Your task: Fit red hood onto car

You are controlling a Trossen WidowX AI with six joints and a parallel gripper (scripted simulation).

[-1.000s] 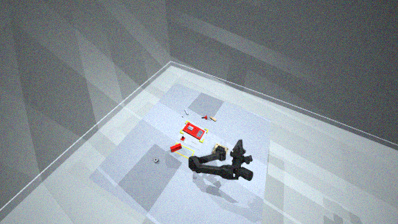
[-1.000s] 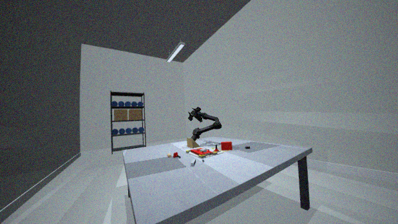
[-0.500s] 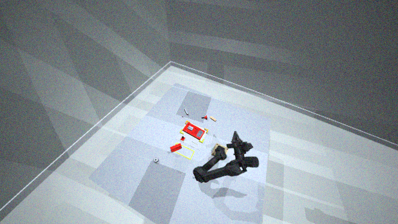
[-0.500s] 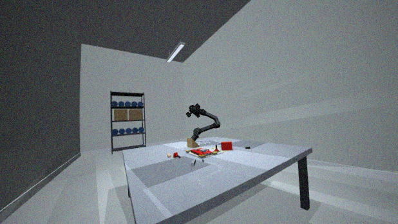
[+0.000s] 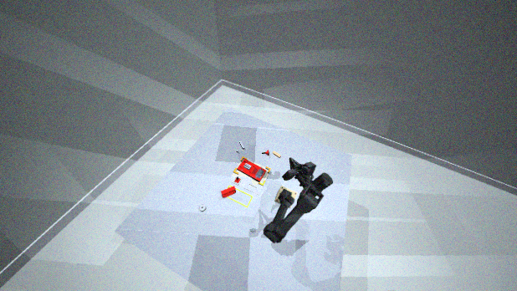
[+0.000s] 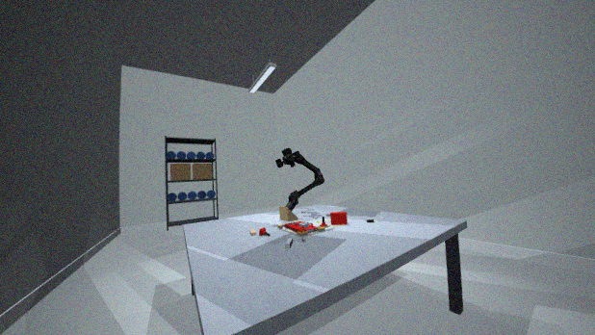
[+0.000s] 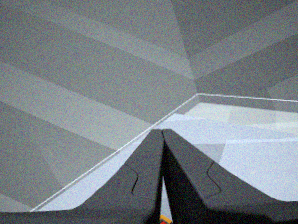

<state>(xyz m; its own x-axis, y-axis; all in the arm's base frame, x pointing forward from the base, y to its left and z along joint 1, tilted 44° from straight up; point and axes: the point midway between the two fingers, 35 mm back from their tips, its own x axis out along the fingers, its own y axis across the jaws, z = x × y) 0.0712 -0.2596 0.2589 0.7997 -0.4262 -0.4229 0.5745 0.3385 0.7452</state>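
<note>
Right now the red hood is 40 cm below my gripper tip, 28 cm ahead of it and 19 cm to the left of it. From my gripper tip the other things lie so: grey pin 43 cm below, 41 cm ahead, 22 cm to the right; then tan block 43 cm below, 29 cm to the right, 11 cm ahead.
</note>
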